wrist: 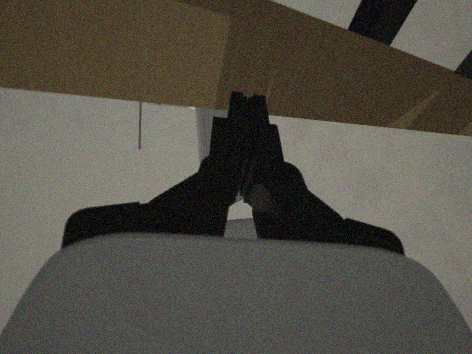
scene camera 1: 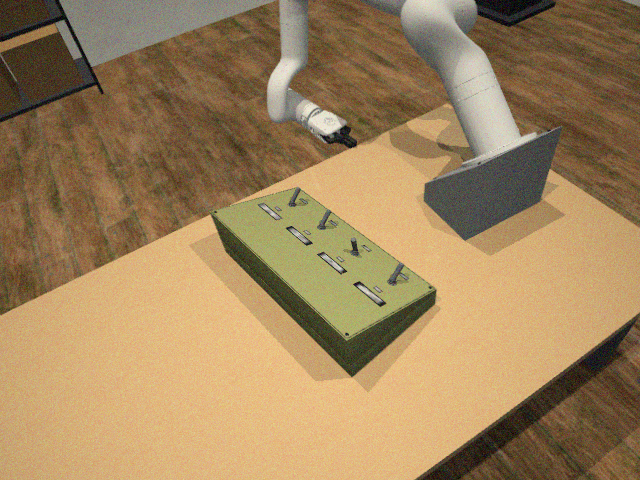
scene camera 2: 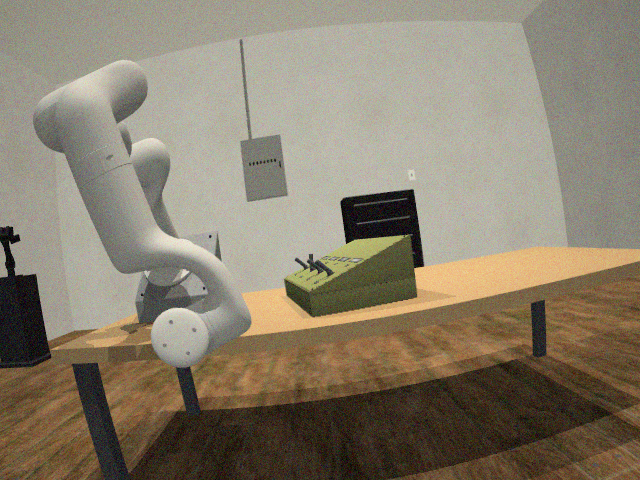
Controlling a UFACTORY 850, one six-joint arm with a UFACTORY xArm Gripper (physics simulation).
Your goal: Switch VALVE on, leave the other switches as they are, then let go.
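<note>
A green sloped switch box (scene camera 1: 289, 258) (scene camera 2: 361, 279) stands on the table. It has several grey toggle levers in a row, each beside a small label plate and a meter-like window. In scene camera 1 the third lever from the far end (scene camera 1: 354, 246) stands more upright and leans another way than the first lever (scene camera 1: 294, 197), the second lever (scene camera 1: 324, 219) and the nearest lever (scene camera 1: 396, 273). The labels are too small to read, so I cannot tell which is VALVE. My gripper (scene camera 1: 353, 143) (wrist: 241, 118) is shut and empty, away from the box, by the table's far edge. In scene camera 2 the gripper is hidden.
The arm's grey slanted base block (scene camera 1: 491, 191) stands on the table (scene camera 1: 155, 361) (scene camera 2: 491, 273), to the right of the box in scene camera 1. A dark shelf rack (scene camera 1: 82, 67) is at the back left. A black cabinet (scene camera 2: 379, 211) stands behind the table in scene camera 2.
</note>
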